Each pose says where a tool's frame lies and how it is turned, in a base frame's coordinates. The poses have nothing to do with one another.
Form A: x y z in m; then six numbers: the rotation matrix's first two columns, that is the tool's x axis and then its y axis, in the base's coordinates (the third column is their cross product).
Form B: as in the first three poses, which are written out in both.
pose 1, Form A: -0.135, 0.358, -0.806, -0.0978, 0.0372, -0.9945, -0.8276, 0.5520, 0.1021
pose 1, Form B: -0.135, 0.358, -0.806, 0.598, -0.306, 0.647, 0.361
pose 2, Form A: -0.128, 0.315, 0.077, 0.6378, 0.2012, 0.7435, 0.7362, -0.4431, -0.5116
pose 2, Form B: -0.128, 0.315, 0.077, 0.437, -0.792, -0.296, -0.306
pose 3, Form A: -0.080, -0.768, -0.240, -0.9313, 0.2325, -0.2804, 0.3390, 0.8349, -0.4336
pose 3, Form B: -0.080, -0.768, -0.240, 0.109, 0.150, 0.952, -0.245
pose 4, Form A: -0.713, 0.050, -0.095, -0.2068, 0.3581, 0.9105, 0.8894, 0.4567, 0.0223
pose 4, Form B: -0.713, 0.050, -0.095, 0.457, -0.433, -0.720, -0.290
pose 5, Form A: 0.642, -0.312, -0.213, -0.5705, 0.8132, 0.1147, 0.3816, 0.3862, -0.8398
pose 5, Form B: 0.642, -0.312, -0.213, 0.267, -0.379, -0.789, 0.404
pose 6, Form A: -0.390, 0.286, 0.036, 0.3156, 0.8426, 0.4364, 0.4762, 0.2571, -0.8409
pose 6, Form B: -0.390, 0.286, 0.036, 0.560, -0.587, -0.562, 0.164
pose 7, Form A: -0.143, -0.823, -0.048, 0.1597, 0.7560, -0.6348, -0.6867, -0.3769, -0.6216
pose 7, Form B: -0.143, -0.823, -0.048, 0.557, -0.519, -0.033, 0.647
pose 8, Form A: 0.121, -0.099, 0.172, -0.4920, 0.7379, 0.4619, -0.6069, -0.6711, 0.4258
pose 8, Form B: 0.121, -0.099, 0.172, 0.392, 0.317, 0.103, 0.857
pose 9, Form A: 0.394, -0.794, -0.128, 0.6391, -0.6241, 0.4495, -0.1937, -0.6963, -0.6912
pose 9, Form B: 0.394, -0.794, -0.128, 0.307, -0.852, 0.240, -0.350
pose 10, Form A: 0.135, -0.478, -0.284, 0.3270, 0.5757, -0.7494, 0.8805, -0.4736, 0.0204
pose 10, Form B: 0.135, -0.478, -0.284, 0.219, 0.785, 0.464, -0.348
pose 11, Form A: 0.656, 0.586, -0.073, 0.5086, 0.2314, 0.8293, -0.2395, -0.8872, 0.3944
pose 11, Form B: 0.656, 0.586, -0.073, 0.237, 0.835, -0.002, 0.496
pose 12, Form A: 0.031, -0.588, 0.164, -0.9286, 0.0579, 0.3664, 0.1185, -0.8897, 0.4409
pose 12, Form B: 0.031, -0.588, 0.164, 0.016, -0.188, -0.234, -0.954
